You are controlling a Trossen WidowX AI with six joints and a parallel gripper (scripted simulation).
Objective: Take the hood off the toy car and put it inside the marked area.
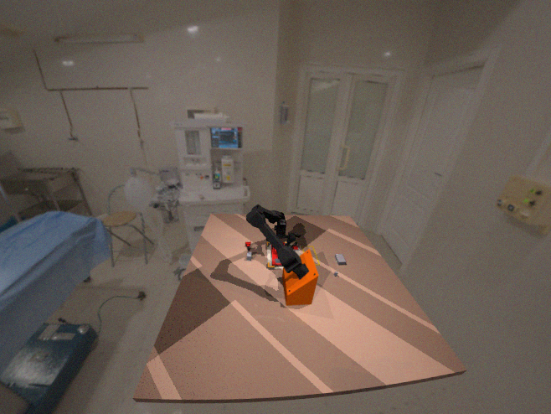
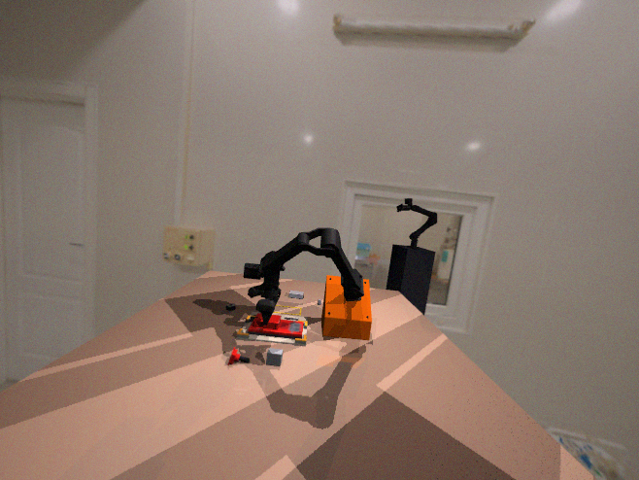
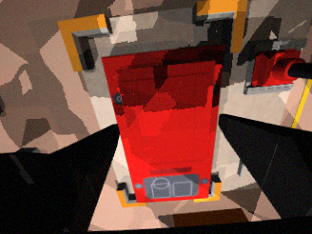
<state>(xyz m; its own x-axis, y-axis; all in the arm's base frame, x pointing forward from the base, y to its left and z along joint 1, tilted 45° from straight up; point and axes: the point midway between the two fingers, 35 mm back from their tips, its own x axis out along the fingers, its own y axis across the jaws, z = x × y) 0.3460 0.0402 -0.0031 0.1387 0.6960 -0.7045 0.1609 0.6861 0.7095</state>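
My gripper tip is right at the hood. Round my gripper tip: wheel (170 mm ahead, 190 mm to the right, 40 mm below).
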